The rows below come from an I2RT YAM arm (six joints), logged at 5 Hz.
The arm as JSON. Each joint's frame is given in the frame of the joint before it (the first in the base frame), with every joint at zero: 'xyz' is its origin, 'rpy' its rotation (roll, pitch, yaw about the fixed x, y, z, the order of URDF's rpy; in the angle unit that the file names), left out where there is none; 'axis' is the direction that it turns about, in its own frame. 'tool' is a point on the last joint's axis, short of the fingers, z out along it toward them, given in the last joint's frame.
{
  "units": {
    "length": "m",
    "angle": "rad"
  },
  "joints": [
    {
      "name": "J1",
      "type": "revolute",
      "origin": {
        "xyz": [
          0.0,
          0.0,
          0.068
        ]
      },
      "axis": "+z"
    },
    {
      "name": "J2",
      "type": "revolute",
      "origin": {
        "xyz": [
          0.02,
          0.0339,
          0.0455
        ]
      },
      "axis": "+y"
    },
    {
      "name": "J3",
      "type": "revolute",
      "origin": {
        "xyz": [
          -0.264,
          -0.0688,
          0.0
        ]
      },
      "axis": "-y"
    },
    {
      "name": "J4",
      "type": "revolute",
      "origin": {
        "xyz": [
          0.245,
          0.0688,
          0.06
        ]
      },
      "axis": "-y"
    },
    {
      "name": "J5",
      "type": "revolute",
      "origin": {
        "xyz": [
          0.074,
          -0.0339,
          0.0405
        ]
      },
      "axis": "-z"
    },
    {
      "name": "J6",
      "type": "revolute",
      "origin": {
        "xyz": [
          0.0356,
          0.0,
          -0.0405
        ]
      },
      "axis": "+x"
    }
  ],
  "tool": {
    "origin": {
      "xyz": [
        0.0,
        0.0,
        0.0
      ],
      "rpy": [
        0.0,
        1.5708,
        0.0
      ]
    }
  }
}
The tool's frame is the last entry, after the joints.
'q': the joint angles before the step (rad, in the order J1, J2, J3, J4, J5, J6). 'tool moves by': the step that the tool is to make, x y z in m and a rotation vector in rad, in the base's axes. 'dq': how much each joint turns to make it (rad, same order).
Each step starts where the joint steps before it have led.
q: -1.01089 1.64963 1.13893 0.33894 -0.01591 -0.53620
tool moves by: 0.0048 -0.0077 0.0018 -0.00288 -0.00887 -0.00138
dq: -0.00003 0.03213 0.03961 -0.00023 0.00033 0.00613
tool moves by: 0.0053 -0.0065 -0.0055 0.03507 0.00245 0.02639
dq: 0.00003 0.03524 0.03111 -0.02654 -0.02890 0.01157
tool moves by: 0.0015 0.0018 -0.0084 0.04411 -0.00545 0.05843
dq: -0.00003 0.00583 -0.01328 -0.01422 -0.06304 0.01517
